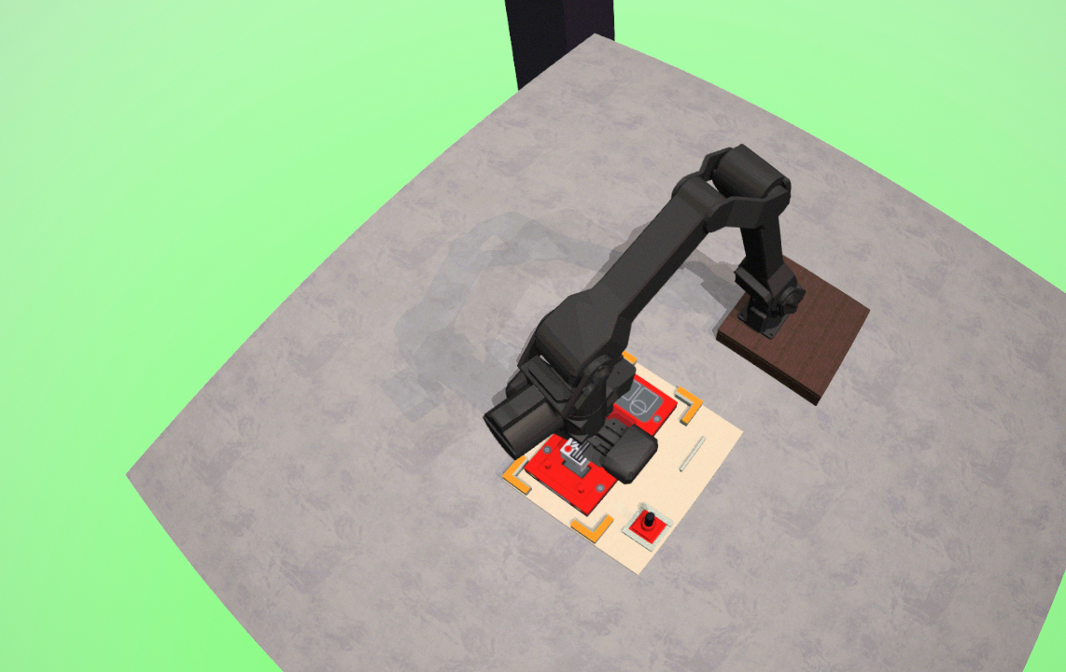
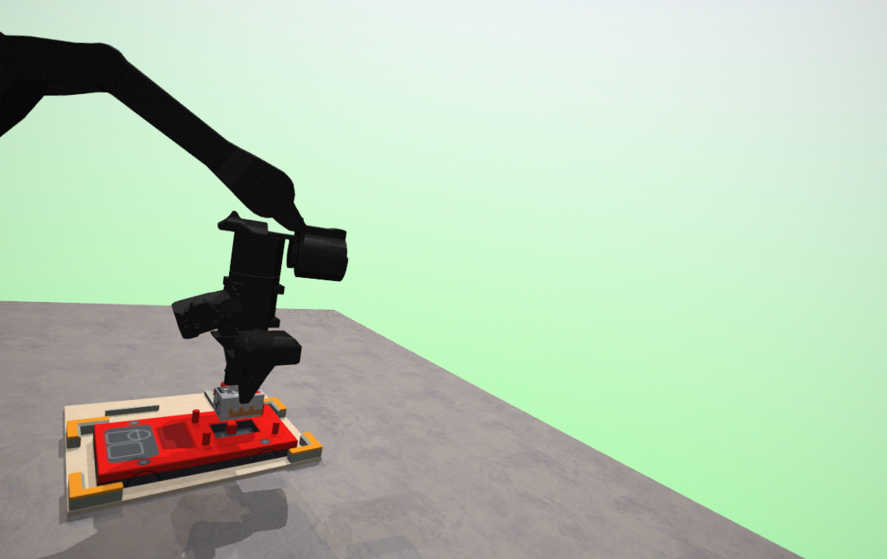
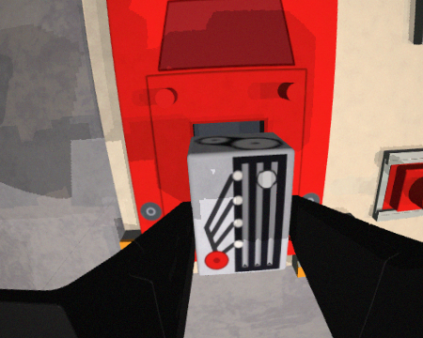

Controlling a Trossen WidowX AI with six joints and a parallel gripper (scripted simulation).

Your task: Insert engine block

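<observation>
Now: the engine block 10 mm below my gripper tip. The rest, counted from my gripper tip: beige board: 50 mm below, 30 mm to the left, 30 mm behind.
</observation>
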